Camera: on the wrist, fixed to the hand. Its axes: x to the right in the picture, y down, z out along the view.
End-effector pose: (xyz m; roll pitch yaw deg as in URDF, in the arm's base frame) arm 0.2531 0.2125 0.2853 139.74 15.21 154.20
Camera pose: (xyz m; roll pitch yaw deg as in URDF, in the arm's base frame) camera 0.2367 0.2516 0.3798 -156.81 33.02 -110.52
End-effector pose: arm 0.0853 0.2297 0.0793 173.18 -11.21 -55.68
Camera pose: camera 0.0165 0.1917 0.1467 176.42 -1.01 30.51
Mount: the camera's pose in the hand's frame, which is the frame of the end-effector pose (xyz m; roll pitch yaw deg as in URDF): 0.0059 0.0857 -0.0578 8.07 7.06 -86.04
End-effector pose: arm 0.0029 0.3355 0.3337 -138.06 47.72 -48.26
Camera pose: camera -0.0779 0.2723 0.3197 -112.14 -27.13 -0.94
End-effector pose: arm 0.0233 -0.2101 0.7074 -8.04 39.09 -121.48
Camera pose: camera 0.1092 -0.2169 0.6500 -31.49 1.73 152.18
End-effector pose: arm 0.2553 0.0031 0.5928 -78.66 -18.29 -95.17
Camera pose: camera 0.2124 -0.0287 0.5041 47.54 -66.96 138.48
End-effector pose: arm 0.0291 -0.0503 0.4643 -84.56 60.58 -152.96
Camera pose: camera 0.0745 0.0283 0.4146 -75.69 -24.75 -166.73
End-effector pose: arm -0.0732 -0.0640 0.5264 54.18 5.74 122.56
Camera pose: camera -0.1601 -0.1083 0.5613 2.81 61.31 30.26
